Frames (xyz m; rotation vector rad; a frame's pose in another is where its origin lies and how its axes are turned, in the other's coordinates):
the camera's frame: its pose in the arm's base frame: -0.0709 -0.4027 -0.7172 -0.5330 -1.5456 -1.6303
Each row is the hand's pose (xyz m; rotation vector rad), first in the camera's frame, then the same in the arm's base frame.
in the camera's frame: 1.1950 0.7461 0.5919 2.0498 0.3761 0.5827
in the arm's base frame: -0.3175 -0.0916 0.7584 0.4440 -1.6488 0.6282
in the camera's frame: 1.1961 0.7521 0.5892 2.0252 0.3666 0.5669
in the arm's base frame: -0.3129 -0.0940 0.7625 0.4358 -1.6651 0.5985
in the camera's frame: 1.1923 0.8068 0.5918 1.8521 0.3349 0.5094
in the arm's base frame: -0.2685 -0.0863 0.7939 0.3654 -1.7205 0.4055
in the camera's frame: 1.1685 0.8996 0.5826 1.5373 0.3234 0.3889
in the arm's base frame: -0.1801 -0.0817 0.8317 0.2737 -1.7697 0.0345
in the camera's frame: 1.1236 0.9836 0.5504 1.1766 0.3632 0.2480
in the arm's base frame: -0.0812 -0.0944 0.8441 0.2078 -1.7404 -0.4009
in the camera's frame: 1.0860 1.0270 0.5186 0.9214 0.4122 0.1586
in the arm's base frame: -0.0183 -0.1117 0.8370 0.1729 -1.6654 -0.7010
